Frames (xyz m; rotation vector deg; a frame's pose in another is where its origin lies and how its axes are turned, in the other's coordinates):
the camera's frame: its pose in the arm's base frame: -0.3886 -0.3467 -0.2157 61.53 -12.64 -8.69
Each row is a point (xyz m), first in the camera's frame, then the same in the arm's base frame.
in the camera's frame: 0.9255 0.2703 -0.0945
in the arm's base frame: 0.5350 -0.3515 0.0766
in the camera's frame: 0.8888 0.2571 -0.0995
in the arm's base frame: 0.5006 -0.3450 0.0588
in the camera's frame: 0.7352 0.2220 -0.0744
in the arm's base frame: 0.3450 -0.3477 0.0233
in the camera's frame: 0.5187 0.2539 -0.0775
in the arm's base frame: 0.1368 -0.2804 0.0273
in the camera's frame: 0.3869 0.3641 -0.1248
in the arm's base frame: 0.0229 -0.1581 0.0891
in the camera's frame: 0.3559 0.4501 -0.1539
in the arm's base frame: 0.0016 -0.0858 0.1485
